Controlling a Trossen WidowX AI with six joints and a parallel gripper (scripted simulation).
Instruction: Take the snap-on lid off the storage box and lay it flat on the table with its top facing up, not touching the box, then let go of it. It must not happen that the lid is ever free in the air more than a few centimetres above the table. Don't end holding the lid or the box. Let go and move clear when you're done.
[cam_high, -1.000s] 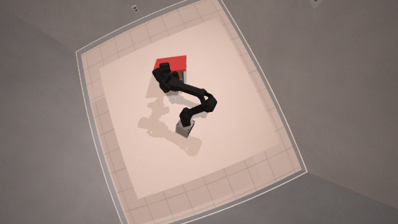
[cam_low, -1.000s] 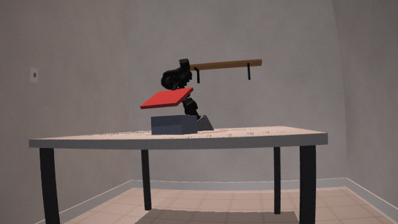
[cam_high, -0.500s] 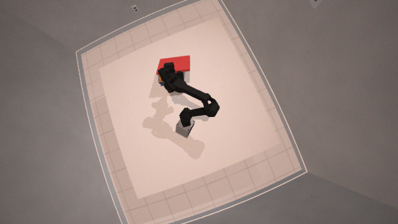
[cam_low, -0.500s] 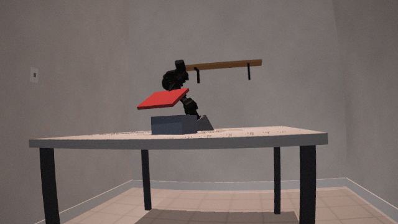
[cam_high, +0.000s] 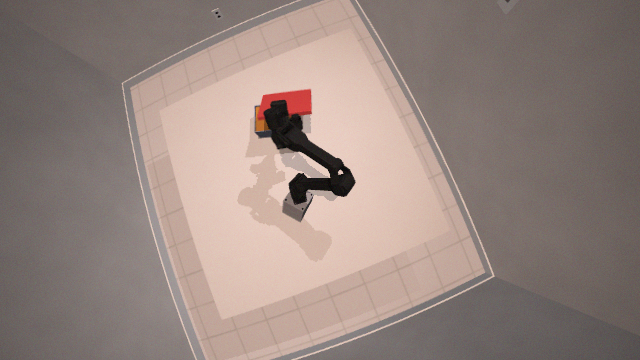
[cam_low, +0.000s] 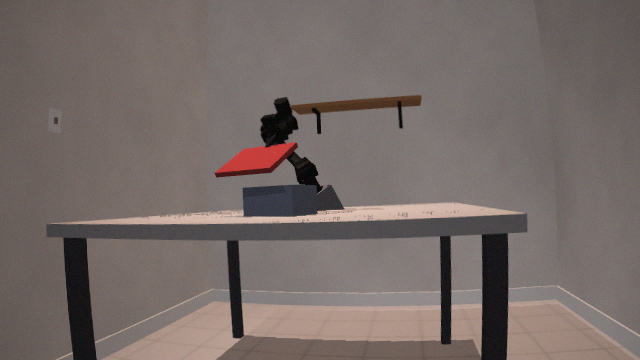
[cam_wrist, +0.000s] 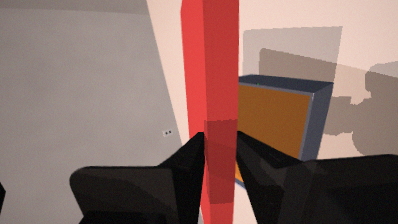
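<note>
Now: the red lid 9 cm ahead of my hand, 6 cm below it and 4 cm to the right of it. Also, from my hand: storage box 21 cm below, 11 cm ahead, 5 cm to the left.
</note>
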